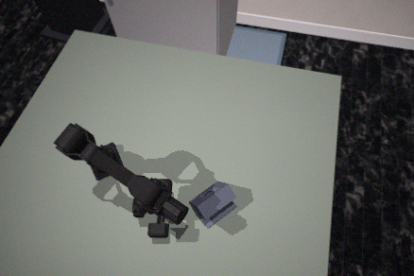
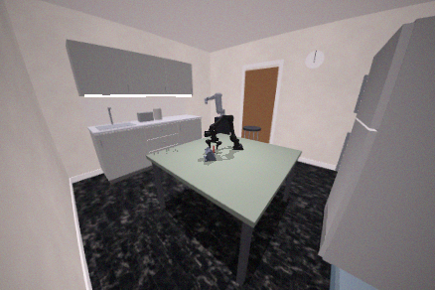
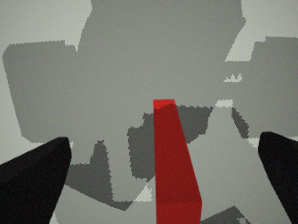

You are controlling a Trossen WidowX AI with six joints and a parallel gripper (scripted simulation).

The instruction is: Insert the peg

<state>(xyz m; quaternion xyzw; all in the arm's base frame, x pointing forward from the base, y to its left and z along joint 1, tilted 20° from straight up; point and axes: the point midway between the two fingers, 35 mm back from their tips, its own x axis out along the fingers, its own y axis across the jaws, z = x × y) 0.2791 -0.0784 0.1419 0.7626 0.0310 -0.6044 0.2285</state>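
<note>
The red peg is 3 cm below my hand.
</note>
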